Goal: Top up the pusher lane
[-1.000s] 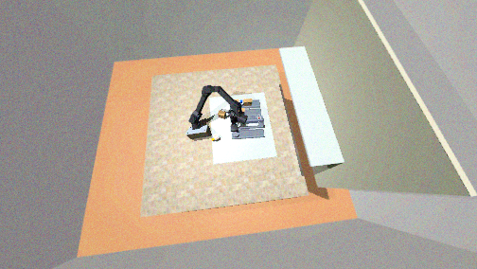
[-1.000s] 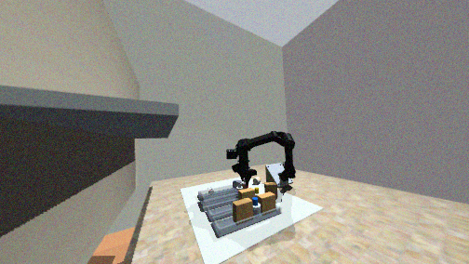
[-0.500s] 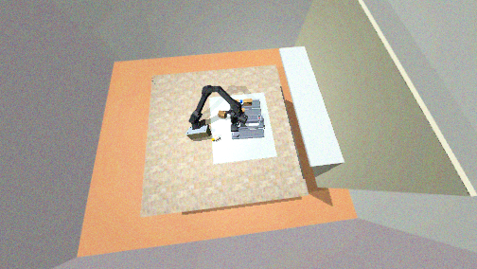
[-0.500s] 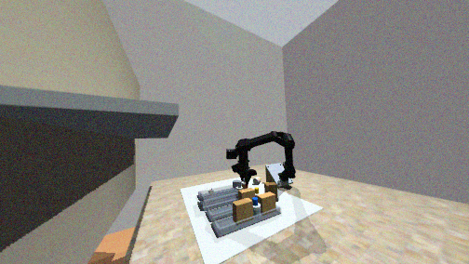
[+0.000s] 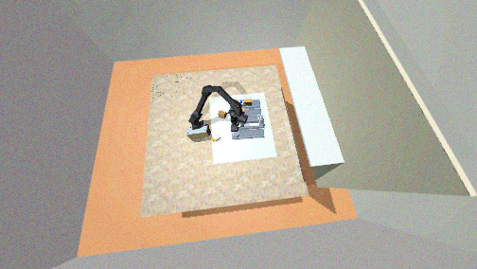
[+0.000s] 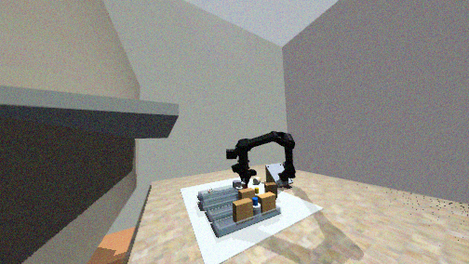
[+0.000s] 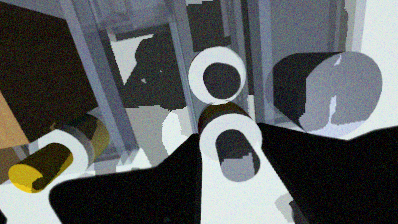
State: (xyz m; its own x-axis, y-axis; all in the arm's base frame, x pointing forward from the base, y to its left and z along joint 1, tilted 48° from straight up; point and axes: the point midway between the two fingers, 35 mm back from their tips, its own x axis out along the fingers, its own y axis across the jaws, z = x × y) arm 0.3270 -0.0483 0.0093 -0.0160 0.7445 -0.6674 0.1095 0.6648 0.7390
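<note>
My gripper tip is 6 cm short of the white mat and 5 cm above it. Also, from my gripper tip: wide grey cylinder 8 cm to the right, 2 cm below; then grey rack 15 cm ahead, 3 cm below, 1 cm to the left.
</note>
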